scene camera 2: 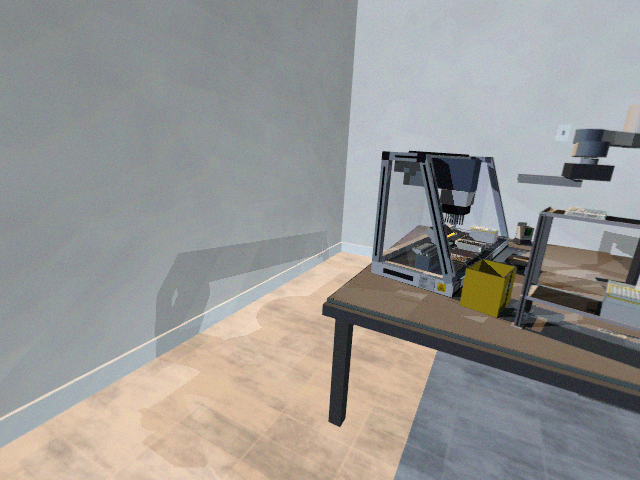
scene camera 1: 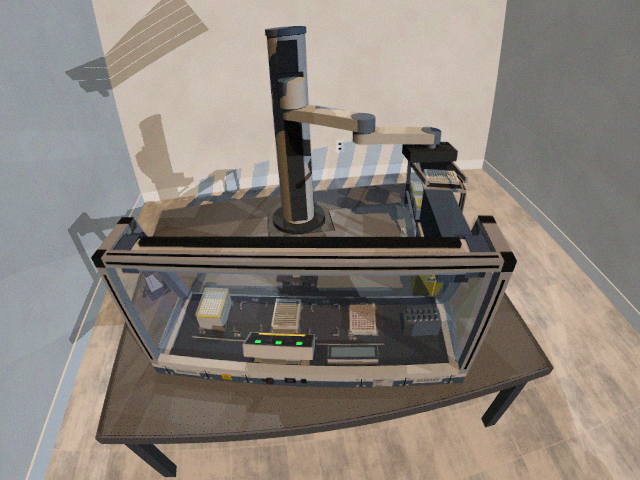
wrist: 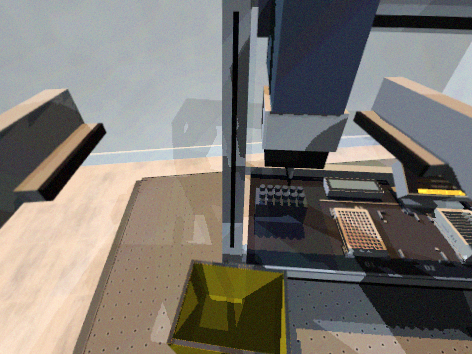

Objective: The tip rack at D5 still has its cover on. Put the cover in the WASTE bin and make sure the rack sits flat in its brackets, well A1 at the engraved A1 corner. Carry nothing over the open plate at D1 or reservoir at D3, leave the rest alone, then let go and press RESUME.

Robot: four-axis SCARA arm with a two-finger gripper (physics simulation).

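Frame: origin at the arm's base, x up, y ahead, z left, level; centimetres.
Where they show: gripper, fingertip midpoint: (scene camera 2: 518, 177) (scene camera 1: 447, 181) (wrist: 233, 104); arm's base, origin of the base link: (scene camera 1: 298, 218).
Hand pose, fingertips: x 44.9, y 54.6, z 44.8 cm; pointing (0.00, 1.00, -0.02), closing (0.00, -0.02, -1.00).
Observation:
Each offset is from my fingertips to the top centre of the thing. "*": to the spot under its first point.
The tip rack at D5 (scene camera 1: 212, 308) (scene camera 2: 483, 234) is a tall white box with a yellow band, at the deck's far left in the first scene view; whether its cover is on is too small to tell. The yellow WASTE bin @[dy +2.1, dx -30.1, dz +0.2 cm] (scene camera 1: 428, 285) (scene camera 2: 484, 290) (wrist: 227, 312) stands outside the enclosure; no cover shows inside it. My gripper (scene camera 1: 430, 152) (scene camera 2: 540, 179) (wrist: 233, 104) is open and empty, high above the shelf side and well away from the rack. The D1 plate (scene camera 1: 363, 318) (wrist: 359, 230) and D3 reservoir @[dy +12.2, dx -35.9, dz -55.2 cm] (scene camera 1: 285, 314) (wrist: 457, 230) lie on the deck. The RESUME button cannot be made out.
The enclosure's corner post @[* dy +22.2, dx -12.1, dz -2.3 cm] (wrist: 234, 125) stands between the fingers' view lines. The dark pipette head @[* dy +18.3, dx -0.7, dz -6.8 cm] (scene camera 2: 457, 174) (wrist: 320, 60) hangs inside. A tube rack (scene camera 1: 421, 321) (wrist: 280, 217) and a module with green lights (scene camera 1: 279, 347) stand on the deck. A shelf unit @[* dy -7.8, dx -21.4, dz +12.9 cm] (scene camera 2: 535, 258) stands beside the bin.

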